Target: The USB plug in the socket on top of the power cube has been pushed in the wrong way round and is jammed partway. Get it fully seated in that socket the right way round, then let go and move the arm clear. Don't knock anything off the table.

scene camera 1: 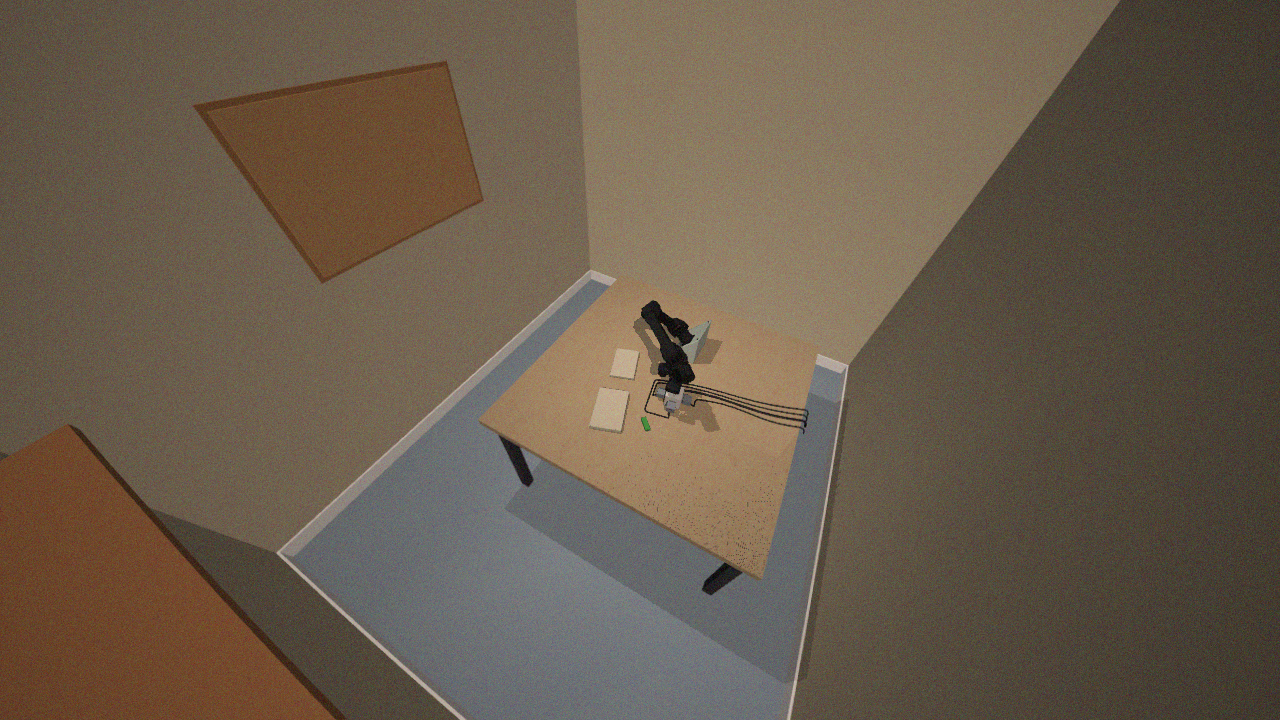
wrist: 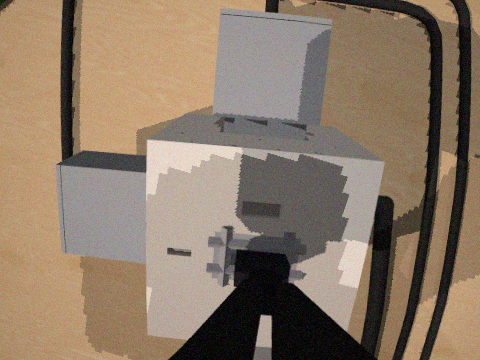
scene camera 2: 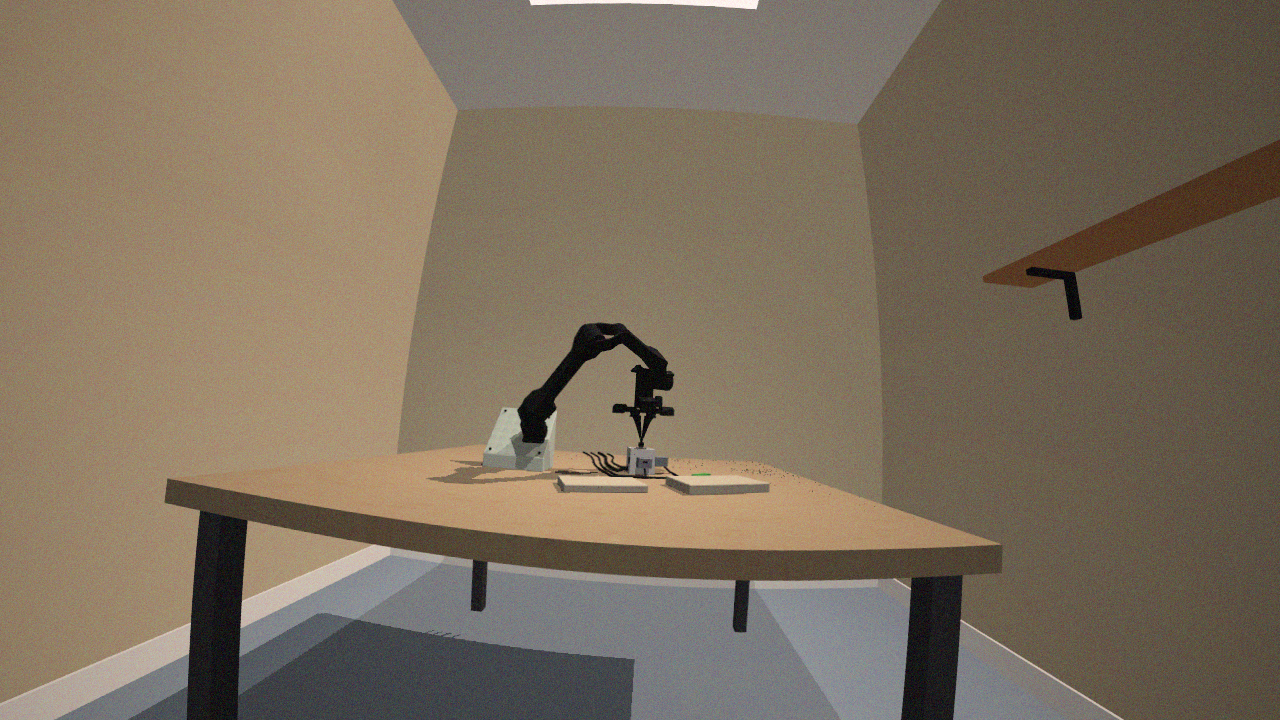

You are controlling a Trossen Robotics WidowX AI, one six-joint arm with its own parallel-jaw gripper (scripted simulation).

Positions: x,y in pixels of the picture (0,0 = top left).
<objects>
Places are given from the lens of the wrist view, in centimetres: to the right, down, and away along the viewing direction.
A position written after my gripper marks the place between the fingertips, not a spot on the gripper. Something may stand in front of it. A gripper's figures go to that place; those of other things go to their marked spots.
my gripper (wrist: 265,296): 1, 3, 10
black USB plug (wrist: 270,268): 1, 3, 11
white power cube (wrist: 326,188): 3, 0, 12
</objects>
